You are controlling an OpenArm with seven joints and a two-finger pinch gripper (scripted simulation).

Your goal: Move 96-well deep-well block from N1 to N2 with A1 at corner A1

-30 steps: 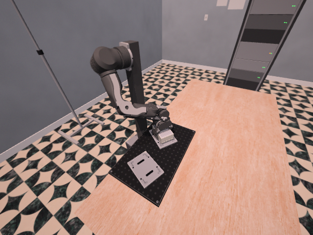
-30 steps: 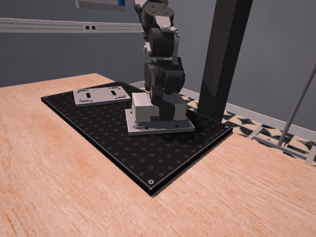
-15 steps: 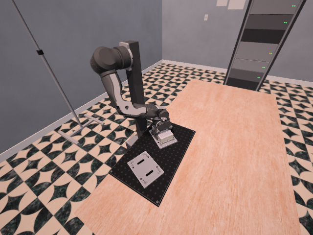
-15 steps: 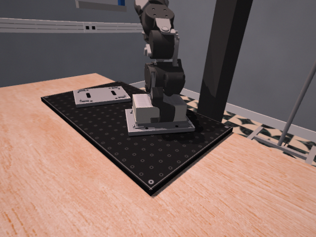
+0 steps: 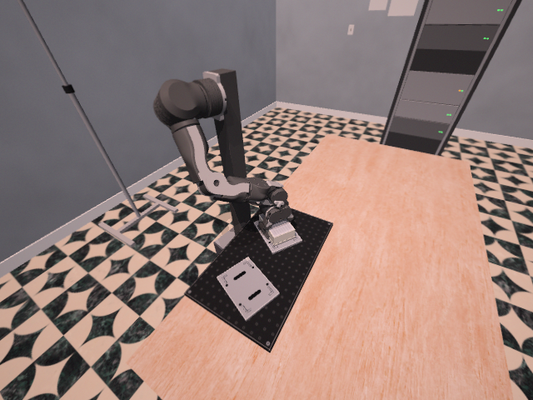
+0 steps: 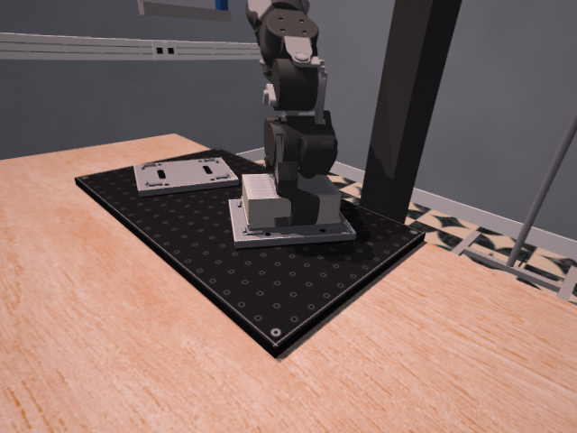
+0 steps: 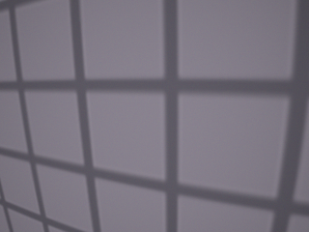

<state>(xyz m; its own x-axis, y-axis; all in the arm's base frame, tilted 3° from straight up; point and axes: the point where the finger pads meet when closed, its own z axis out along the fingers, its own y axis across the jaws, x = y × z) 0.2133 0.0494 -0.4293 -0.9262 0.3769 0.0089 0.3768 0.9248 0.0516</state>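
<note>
Now: hand 10 mm below the white deep-well block. Round my hand: plate nest N2: 20 mm below; A1 mark: 160 mm to the right, 10 mm below, 10 mm ahead; plate nest N1: 220 mm to the right, 70 mm ahead, 20 mm below.
</note>
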